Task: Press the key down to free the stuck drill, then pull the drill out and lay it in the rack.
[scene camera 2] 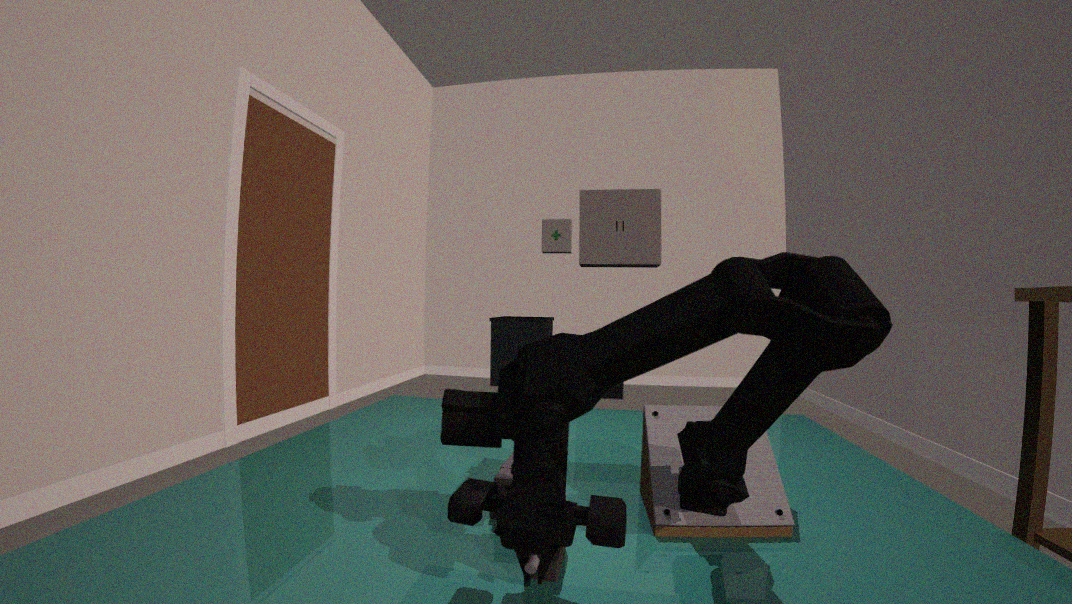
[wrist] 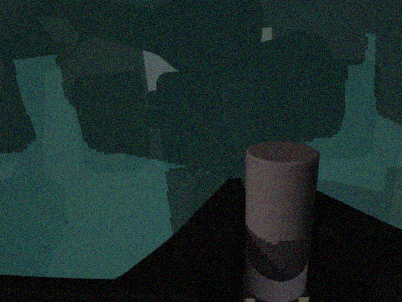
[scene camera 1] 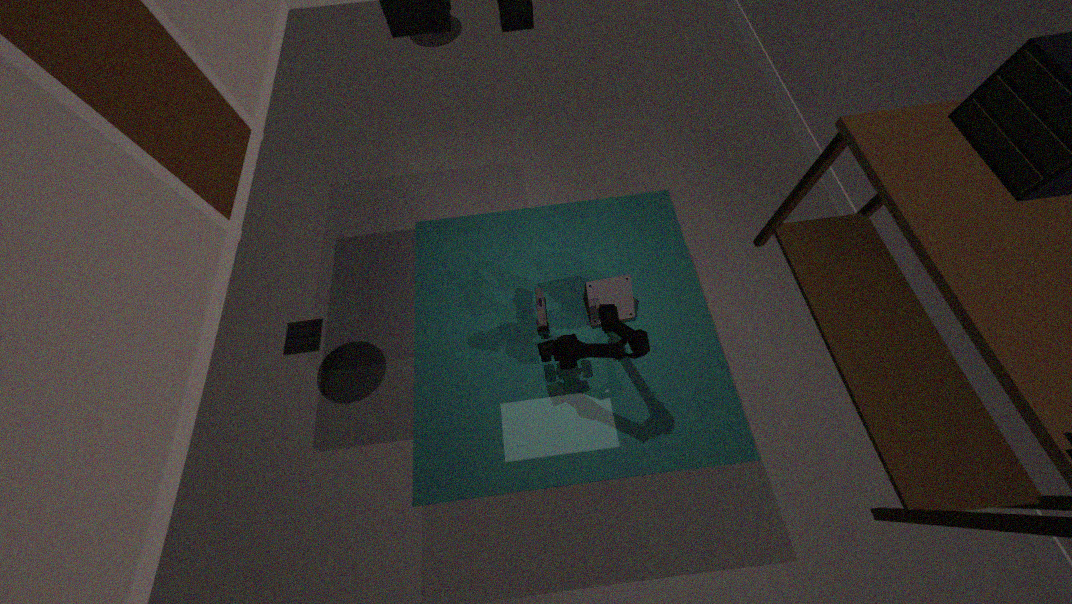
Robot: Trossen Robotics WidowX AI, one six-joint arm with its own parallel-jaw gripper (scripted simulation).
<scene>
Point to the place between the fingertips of my gripper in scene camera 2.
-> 534,580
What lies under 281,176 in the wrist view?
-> A drill.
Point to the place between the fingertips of my gripper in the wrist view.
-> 256,191
</scene>
